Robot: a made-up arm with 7 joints. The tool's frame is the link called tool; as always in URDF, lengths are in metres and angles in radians. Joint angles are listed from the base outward.
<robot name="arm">
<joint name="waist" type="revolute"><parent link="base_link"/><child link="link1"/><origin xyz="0.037 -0.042 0.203" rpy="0 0 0"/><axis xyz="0.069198 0.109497 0.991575"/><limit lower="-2.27" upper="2.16"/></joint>
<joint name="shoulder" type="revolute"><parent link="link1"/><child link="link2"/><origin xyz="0.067 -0.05 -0.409" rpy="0 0 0"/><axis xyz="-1 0 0"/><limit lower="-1.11" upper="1.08"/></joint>
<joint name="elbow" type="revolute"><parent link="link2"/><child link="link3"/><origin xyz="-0.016 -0.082 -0.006" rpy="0 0 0"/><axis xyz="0 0 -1"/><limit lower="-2.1" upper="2.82"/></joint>
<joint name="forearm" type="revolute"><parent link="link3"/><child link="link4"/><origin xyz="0.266 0.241 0.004" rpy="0 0 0"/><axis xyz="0 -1 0"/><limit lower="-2.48" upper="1.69"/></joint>
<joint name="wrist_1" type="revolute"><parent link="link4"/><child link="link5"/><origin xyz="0.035 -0.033 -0.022" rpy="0 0 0"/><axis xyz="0 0 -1"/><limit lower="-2.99" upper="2.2"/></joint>
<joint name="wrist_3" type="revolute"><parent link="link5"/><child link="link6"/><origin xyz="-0.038 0 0.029" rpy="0 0 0"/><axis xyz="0.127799 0.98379 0.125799"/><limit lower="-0.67" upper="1.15"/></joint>
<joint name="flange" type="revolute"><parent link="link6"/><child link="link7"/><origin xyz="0.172 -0.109 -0.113" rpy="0 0 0"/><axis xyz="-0.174 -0.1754 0.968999"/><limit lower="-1.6" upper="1.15"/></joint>
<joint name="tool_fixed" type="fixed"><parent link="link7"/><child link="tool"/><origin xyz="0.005 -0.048 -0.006" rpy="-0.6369 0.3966 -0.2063"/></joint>
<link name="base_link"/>
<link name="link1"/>
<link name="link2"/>
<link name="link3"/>
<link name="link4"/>
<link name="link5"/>
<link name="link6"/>
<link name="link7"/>
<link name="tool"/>
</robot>
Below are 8 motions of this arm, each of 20 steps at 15 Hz.
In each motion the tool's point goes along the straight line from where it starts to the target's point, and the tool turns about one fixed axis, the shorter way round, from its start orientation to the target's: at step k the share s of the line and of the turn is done. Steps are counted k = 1, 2, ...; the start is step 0. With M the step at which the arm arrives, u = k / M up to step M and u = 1 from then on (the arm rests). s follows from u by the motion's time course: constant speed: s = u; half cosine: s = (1 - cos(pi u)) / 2; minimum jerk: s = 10 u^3 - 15 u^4 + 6 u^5.
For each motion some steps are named. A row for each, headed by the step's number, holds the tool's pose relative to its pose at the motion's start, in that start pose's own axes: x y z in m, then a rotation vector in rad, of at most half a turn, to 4 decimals.
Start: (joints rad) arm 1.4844 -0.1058 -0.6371 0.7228 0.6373 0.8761 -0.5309
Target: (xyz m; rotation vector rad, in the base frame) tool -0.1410 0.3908 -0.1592 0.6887 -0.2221 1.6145
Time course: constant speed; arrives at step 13
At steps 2, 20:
2: -0.0105 -0.0076 0.0391 0.0028 -0.2326 0.0418
20: -0.0684 -0.0494 0.2540 0.0182 -1.5119 0.2720

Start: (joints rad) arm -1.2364 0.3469 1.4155 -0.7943 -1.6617 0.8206 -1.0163
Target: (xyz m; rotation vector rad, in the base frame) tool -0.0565 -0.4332 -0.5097 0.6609 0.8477 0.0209
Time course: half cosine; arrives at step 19
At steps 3, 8, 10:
3: 0.0091 0.0141 0.0005 -0.0343 -0.0264 0.0638
8: 0.0569 0.0885 0.0030 -0.2149 -0.1653 0.3996
10: 0.0816 0.1270 0.0043 -0.3084 -0.2371 0.5733

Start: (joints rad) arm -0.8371 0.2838 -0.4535 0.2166 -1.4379 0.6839 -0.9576
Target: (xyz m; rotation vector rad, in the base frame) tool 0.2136 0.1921 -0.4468 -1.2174 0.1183 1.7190
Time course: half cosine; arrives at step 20
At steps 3, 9, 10, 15, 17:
3: -0.0207 0.0148 0.0113 -0.0409 -0.0806 0.0324
9: -0.1600 0.1143 0.0871 -0.3167 -0.6236 0.2506
10: -0.1897 0.1355 0.1032 -0.3754 -0.7392 0.2970
15: -0.3238 0.2313 0.1763 -0.6409 -1.2619 0.5071
17: -0.3586 0.2563 0.1952 -0.7099 -1.3979 0.5617

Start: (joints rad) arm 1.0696 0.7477 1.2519 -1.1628 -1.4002 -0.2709 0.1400
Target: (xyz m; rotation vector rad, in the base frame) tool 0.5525 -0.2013 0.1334 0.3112 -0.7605 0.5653
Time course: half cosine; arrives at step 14
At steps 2, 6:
2: -0.0242 -0.0091 0.0085 0.0053 -0.0609 -0.0314
6: -0.1900 -0.0715 0.0663 0.0418 -0.4778 -0.2466

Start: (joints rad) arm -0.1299 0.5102 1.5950 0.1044 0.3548 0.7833 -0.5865
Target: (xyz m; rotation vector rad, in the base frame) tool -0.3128 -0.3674 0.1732 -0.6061 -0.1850 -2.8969
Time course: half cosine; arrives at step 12
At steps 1, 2, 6, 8, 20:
1: -0.0019 -0.0090 0.0044 0.0091 -0.0198 -0.0118
2: -0.0075 -0.0353 0.0173 0.0357 -0.0780 -0.0463
6: -0.0557 -0.2632 0.1288 0.2667 -0.5819 -0.3454
8: -0.0835 -0.3948 0.1932 0.4001 -0.8728 -0.5181
20: -0.1114 -0.5264 0.2576 0.5335 -1.1638 -0.6908

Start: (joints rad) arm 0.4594 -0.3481 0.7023 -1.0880 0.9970 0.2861 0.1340
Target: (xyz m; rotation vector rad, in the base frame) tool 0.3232 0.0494 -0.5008 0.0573 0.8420 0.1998
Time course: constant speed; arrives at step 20
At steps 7, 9, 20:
7: 0.0028 0.0678 0.0616 -0.0176 -0.5104 0.1980
9: 0.0036 0.0872 0.0792 -0.0227 -0.6563 0.2546
20: 0.0079 0.1938 0.1760 -0.0504 -1.4583 0.5658

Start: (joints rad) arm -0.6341 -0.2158 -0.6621 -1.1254 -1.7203 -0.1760 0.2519
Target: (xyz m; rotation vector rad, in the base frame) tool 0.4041 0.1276 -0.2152 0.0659 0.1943 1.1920
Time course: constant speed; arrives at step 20
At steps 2, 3, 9, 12, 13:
2: -0.0102 -0.0048 0.0116 -0.0043 0.0103 -0.0675
3: -0.0154 -0.0071 0.0173 -0.0065 0.0155 -0.1012
9: -0.0461 -0.0214 0.0520 -0.0195 0.0466 -0.3037
12: -0.0615 -0.0285 0.0694 -0.0260 0.0621 -0.4049
13: -0.0666 -0.0309 0.0752 -0.0282 0.0672 -0.4387

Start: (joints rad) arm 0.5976 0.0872 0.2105 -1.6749 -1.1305 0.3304 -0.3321
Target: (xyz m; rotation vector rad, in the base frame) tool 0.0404 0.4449 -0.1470 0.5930 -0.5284 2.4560
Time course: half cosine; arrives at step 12
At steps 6, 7, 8, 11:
6: -0.0283 0.1614 0.1371 -0.8891 -0.6478 0.2114
7: -0.0356 0.2031 0.1726 -1.1192 -0.8155 0.2661
8: -0.0424 0.2420 0.2056 -1.3336 -0.9717 0.3171
11: -0.0555 0.3172 0.2695 -1.7478 -1.2736 0.4156

